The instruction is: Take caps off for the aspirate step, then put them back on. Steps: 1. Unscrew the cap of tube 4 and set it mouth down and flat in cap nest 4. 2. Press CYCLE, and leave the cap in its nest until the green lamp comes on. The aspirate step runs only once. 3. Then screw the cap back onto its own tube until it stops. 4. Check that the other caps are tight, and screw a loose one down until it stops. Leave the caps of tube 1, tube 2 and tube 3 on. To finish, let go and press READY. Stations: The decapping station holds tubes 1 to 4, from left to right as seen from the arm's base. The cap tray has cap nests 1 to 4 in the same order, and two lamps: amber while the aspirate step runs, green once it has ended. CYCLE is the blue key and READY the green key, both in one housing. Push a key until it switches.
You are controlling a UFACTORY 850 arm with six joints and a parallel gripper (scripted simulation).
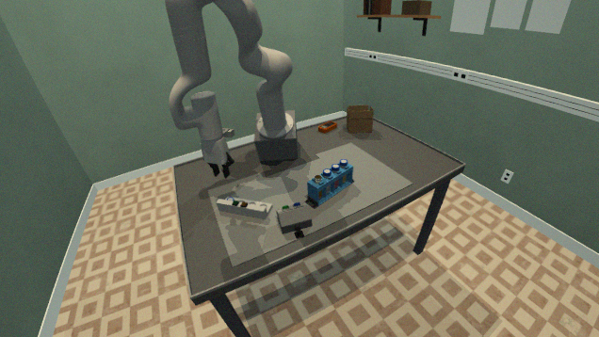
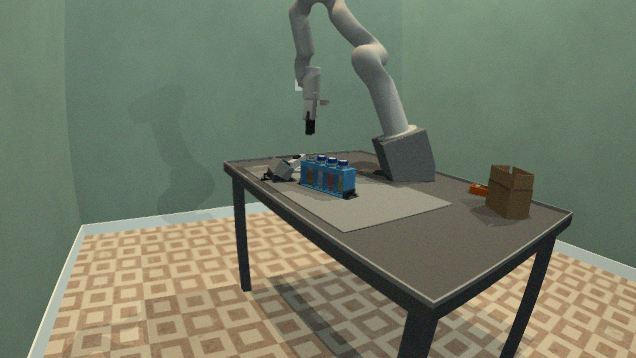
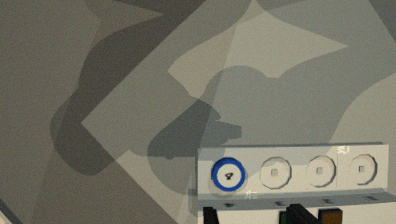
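The blue key is 24 cm ahead of my hand, 20 cm to the left of it and 10 cm below it. From my hand the other things lie so: blue cap marked 4: 16 cm below; then green key: 23 cm ahead, 15 cm to the left, 10 cm below; then grey key housing: 25 cm ahead, 17 cm to the left, 12 cm below.
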